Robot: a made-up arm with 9 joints.
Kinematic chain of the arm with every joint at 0, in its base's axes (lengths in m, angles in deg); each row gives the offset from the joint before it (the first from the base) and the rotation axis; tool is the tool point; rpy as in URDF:
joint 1: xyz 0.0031 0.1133 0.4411 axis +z
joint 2: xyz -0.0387 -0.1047 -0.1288 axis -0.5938 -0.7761 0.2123
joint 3: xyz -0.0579 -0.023 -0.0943 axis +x
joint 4: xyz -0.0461 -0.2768 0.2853 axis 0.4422 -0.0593 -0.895
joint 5: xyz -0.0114 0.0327 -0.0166 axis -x
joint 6: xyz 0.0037 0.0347 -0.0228 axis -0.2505 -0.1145 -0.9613
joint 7: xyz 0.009 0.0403 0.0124 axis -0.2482 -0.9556 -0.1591
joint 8: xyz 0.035 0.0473 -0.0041 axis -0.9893 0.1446 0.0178
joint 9: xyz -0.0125 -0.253 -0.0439 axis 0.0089 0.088 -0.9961
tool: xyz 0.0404 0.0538 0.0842 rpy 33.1 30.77 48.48
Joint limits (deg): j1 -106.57..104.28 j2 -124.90..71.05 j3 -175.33..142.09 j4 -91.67..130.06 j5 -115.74..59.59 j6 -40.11..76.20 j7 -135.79..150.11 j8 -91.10..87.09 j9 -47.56..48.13
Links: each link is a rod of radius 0.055 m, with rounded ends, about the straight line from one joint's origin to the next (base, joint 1, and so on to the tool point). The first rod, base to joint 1, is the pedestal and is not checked.
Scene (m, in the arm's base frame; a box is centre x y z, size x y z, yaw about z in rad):
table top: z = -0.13
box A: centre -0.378 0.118 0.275 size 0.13 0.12 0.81 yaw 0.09
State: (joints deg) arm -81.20 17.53 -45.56 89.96 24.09 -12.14 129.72 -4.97 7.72
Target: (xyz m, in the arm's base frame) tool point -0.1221 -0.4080 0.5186
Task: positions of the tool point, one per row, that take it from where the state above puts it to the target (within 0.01 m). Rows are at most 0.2 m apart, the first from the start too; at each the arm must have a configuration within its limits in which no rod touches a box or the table.
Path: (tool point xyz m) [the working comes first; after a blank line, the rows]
Joints at the target: -1.95 -16.86 -2.02 80.74 32.93 -33.06 109.25 -40.53 7.18
Straight joint move there: touches box A.

1: -0.0264 0.3434 0.4960
2: -0.0329 0.3227 0.4660
3: -0.0388 0.3071 0.4351
4: -0.0459 0.2963 0.4036
5: -0.0788 0.2807 0.4974
6: -0.0973 0.2154 0.6049
7: -0.0909 0.0952 0.6974
8: -0.0501 -0.0586 0.7445
9: -0.0664 -0.1583 0.7171
10: -0.0847 -0.2574 0.6693
11: -0.1035 -0.3440 0.6012
12: -0.1221 -0.4080 0.5186

